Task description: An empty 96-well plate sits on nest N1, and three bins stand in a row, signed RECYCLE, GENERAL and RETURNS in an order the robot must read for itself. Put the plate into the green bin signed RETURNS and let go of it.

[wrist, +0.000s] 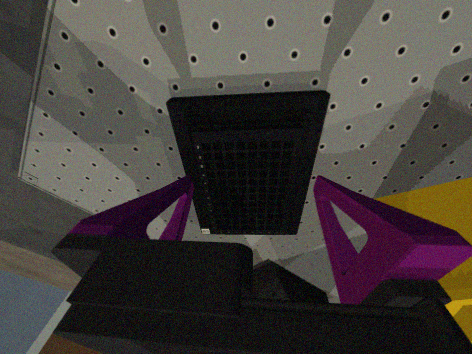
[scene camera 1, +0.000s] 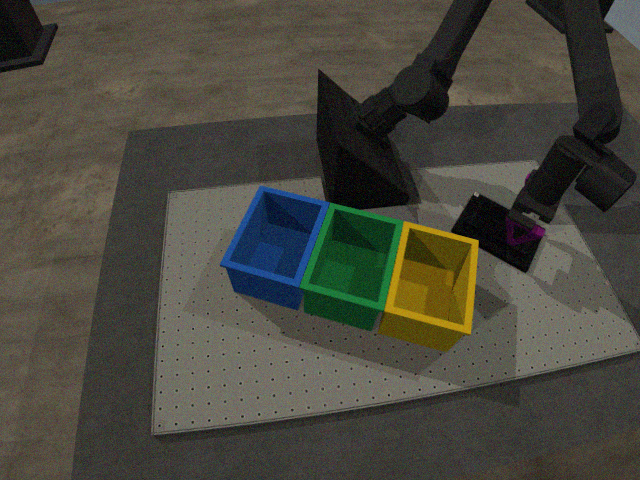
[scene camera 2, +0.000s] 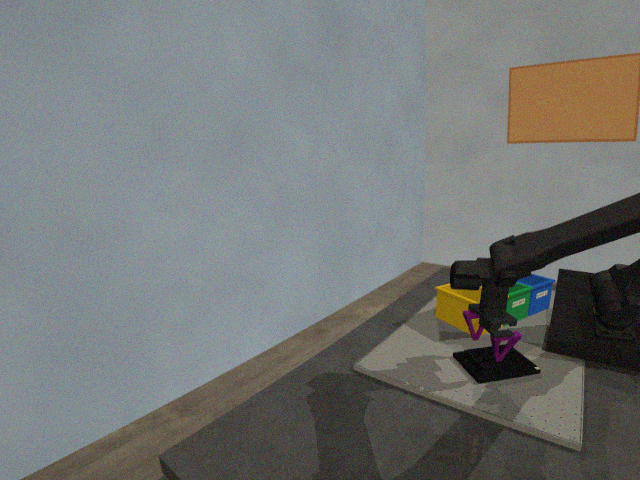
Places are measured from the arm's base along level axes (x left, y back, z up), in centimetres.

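Pixels of known places: gripper, fingertip midpoint: (wrist: 251,182) (scene camera 1: 518,227) (scene camera 2: 486,350); arm's base at its link origin: (scene camera 1: 365,125) (scene camera 2: 612,317).
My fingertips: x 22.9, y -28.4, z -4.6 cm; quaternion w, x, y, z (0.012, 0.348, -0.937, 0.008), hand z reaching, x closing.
For each thing: its top centre in the pictures, then the offset to it from my fingertips. "spot": a spot on its surface instead. Level surfaces: height alone.
- dark 96-well plate at its top centre: (wrist: 247,194) (scene camera 1: 503,224) (scene camera 2: 496,355) dx -1.5, dy +2.2, dz -1.6 cm
- black nest at its top centre: (wrist: 247,188) (scene camera 1: 501,226) (scene camera 2: 495,358) dx -1.5, dy +2.2, dz -2.4 cm
- green bin at its top centre: (scene camera 1: 354,252) (scene camera 2: 497,283) dx -34.2, dy -1.8, dz +5.8 cm
- blue bin at a spot on its surface: (scene camera 1: 276,235) spot: dx -45.2, dy +10.4, dz -3.6 cm
- yellow bin at a spot on its surface: (scene camera 1: 431,281) spot: dx -19.8, dy -5.4, dz -3.6 cm
- pale perforated board at its surface level: dz -4.1 cm
The dark 96-well plate (wrist: 250,185) sits in the black nest (wrist: 250,111) (scene camera 1: 523,262) on the pale perforated board. My gripper (wrist: 251,182) (scene camera 2: 487,349) is open, with its purple fingers on either side of the plate in the wrist view and nothing held. Its tips appear low over the nest; their exact height is unclear. In scene view 1 the wrist hides one finger. The green bin (scene camera 1: 343,258) (scene camera 2: 519,304) is the middle of three and looks empty. It has a white sign, too small to read, in scene view 2.
The blue bin (scene camera 1: 276,235) (scene camera 2: 540,297) and yellow bin (scene camera 1: 431,281) (scene camera 2: 454,310) flank the green one, the yellow nearest the nest. They stand on the pale perforated board (scene camera 1: 206,382) (scene camera 2: 558,418). A black wedge-shaped block (scene camera 1: 356,175) (scene camera 2: 573,315) rises behind the bins, beside the arm.
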